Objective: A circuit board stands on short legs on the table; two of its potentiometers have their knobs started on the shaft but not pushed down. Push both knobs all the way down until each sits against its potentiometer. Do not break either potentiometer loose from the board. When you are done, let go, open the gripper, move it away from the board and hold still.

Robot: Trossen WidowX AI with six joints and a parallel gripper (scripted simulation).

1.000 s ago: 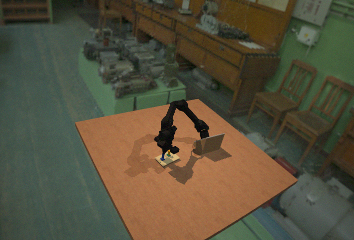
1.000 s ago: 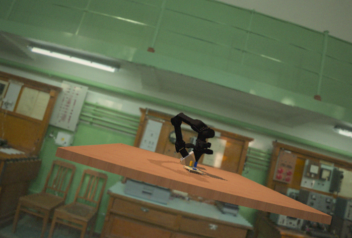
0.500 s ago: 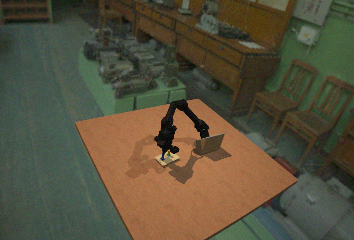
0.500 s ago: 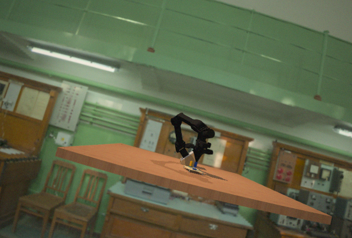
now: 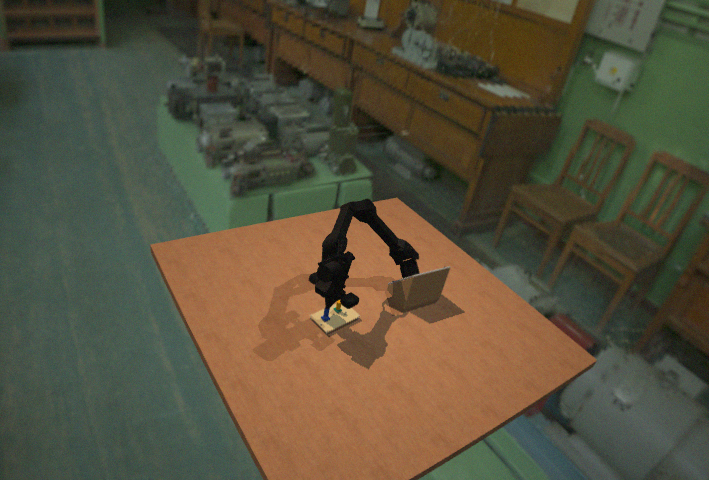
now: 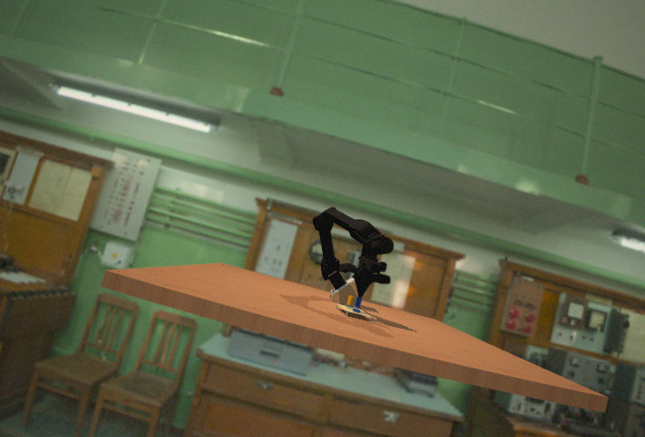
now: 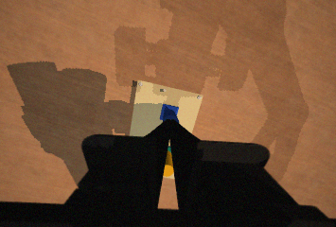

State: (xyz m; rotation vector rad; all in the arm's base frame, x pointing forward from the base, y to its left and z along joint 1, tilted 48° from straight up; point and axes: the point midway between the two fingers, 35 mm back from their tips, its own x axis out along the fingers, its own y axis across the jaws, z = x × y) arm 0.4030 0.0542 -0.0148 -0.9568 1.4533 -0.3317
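My gripper tip is 20 mm above the blue knob. Round my gripper tip: yellow knob (60 mm behind, 20 mm to the right, 30 mm below).
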